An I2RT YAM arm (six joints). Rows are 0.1 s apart.
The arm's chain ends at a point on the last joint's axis. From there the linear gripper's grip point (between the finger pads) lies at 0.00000 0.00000 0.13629 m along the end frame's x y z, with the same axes.
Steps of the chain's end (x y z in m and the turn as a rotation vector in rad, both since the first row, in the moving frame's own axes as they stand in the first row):
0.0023, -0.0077, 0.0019, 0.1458, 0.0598, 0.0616
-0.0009, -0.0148, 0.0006, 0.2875, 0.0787, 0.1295
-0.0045, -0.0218, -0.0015, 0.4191, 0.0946, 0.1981
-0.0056, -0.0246, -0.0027, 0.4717, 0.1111, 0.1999
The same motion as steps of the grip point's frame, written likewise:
0.0110, -0.0272, 0.0002, 0.1458, 0.0598, 0.0616
0.0122, -0.0526, -0.0054, 0.2875, 0.0787, 0.1295
0.0135, -0.0756, -0.0138, 0.4191, 0.0946, 0.1981
0.0151, -0.0845, -0.0183, 0.4717, 0.1111, 0.1999

